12 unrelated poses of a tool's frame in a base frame.
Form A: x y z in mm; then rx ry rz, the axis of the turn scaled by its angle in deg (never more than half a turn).
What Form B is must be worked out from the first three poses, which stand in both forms.
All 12 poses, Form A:
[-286, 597, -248, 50.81, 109.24, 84.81]
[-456, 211, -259, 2.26, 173.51, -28.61]
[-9, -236, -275, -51.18, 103.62, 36.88]
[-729, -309, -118, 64.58, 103.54, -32.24]
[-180, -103, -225, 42.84, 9.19, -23.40]
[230, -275, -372, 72.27, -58.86, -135.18]
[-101, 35, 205, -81.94, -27.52, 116.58]
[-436, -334, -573, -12.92, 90.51, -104.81]
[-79, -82, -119, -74.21, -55.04, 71.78]
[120, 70, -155, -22.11, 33.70, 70.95]
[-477, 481, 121, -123.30, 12.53, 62.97]
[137, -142, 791, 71.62, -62.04, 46.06]
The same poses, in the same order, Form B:
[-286, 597, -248], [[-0.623, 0.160, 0.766], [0.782, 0.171, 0.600], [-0.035, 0.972, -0.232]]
[-456, 211, -259], [[-0.997, 0.037, 0.067], [0.014, 0.947, -0.322], [-0.075, -0.320, -0.945]]
[-9, -236, -275], [[-0.249, -0.807, 0.535], [-0.288, 0.589, 0.755], [-0.925, 0.034, -0.379]]
[-729, -309, -118], [[-0.174, 0.874, 0.454], [0.462, 0.480, -0.746], [-0.870, 0.079, -0.487]]
[-180, -103, -225], [[0.910, 0.415, -0.002], [-0.303, 0.659, -0.688], [-0.284, 0.627, 0.725]]
[230, -275, -372], [[-0.582, -0.085, -0.809], [-0.534, -0.710, 0.459], [-0.613, 0.699, 0.368]]
[-101, 35, 205], [[-0.240, -0.264, -0.934], [0.654, -0.755, 0.046], [-0.717, -0.600, 0.354]]
[-436, -334, -573], [[-0.741, 0.387, 0.549], [-0.600, -0.012, -0.800], [-0.303, -0.922, 0.241]]
[-79, -82, -119], [[0.131, -0.113, -0.985], [0.980, -0.132, 0.146], [-0.147, -0.985, 0.093]]
[120, 70, -155], [[0.209, -0.956, 0.207], [0.765, 0.292, 0.575], [-0.610, 0.039, 0.792]]
[-477, 481, 121], [[0.626, -0.437, -0.646], [0.157, -0.741, 0.653], [-0.764, -0.510, -0.395]]
[137, -142, 791], [[0.320, -0.928, -0.192], [-0.085, 0.174, -0.981], [0.944, 0.330, -0.023]]

